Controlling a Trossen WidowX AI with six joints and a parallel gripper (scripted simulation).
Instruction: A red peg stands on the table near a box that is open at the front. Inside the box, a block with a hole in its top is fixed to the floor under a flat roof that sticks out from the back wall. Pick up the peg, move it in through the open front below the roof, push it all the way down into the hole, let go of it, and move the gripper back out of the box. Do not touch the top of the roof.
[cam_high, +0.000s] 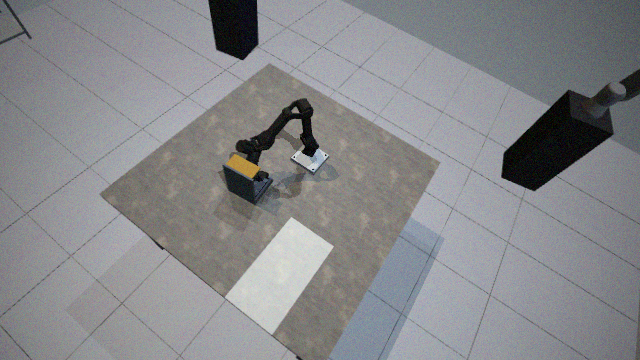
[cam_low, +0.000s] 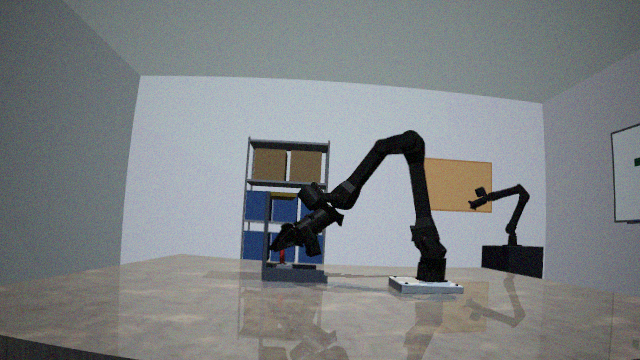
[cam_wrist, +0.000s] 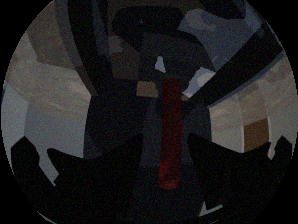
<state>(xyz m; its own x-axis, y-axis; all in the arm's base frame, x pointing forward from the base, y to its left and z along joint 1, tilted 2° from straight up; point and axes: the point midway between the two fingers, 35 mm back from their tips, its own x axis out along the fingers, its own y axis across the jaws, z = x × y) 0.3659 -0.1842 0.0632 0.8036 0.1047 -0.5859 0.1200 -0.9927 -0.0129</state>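
Now: the red peg 30 mm behind my gripper tip. From my gripper tip the other things lie so: orange roof (20 mm behind, 150 mm above).
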